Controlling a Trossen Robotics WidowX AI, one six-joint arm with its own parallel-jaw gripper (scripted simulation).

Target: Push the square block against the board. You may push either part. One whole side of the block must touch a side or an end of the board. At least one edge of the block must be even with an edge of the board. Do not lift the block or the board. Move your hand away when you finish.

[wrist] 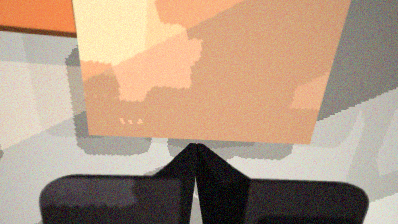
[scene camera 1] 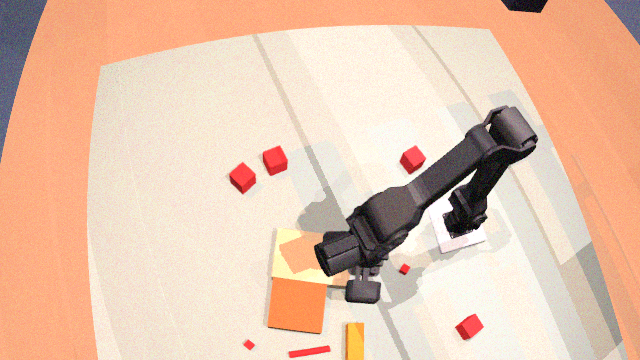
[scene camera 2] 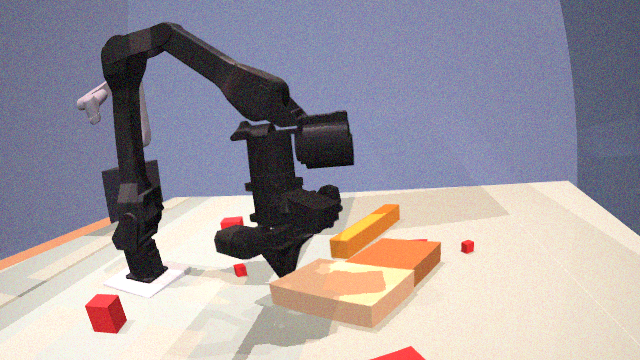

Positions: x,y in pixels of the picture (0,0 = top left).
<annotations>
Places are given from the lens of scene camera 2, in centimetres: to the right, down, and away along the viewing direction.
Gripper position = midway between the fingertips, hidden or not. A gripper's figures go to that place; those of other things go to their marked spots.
my gripper (scene camera 2: 288,284): -4, 14, 56
square block (scene camera 2: 421,256): 14, 10, 53
orange-yellow bar (scene camera 2: 346,244): 4, 10, 65
The marked spots on the square block and the orange-yellow bar are 15 cm apart.
</annotations>
